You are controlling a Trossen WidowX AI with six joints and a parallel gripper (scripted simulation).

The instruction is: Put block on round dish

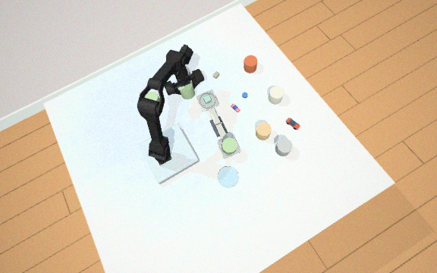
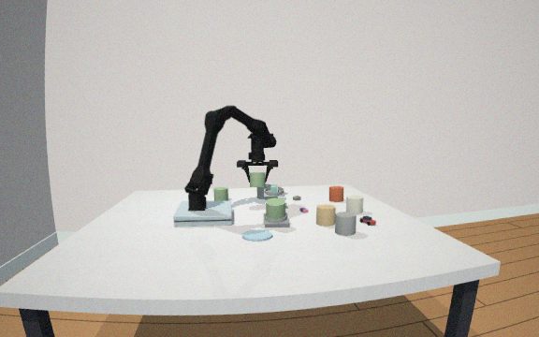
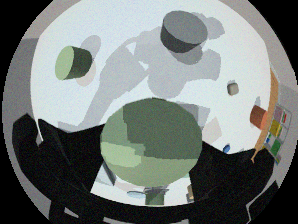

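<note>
The mint-green block is 9 cm to the right of my gripper tip, 7 cm ahead of it and 2 cm below it. Also, from my gripper tip: pink and blue eraser: 18 cm ahead, 17 cm to the right, 10 cm below; then balance beam: 21 cm to the right, 7 cm below, 5 cm ahead; then small balance: 21 cm to the right, 8 cm below, 6 cm ahead.
</note>
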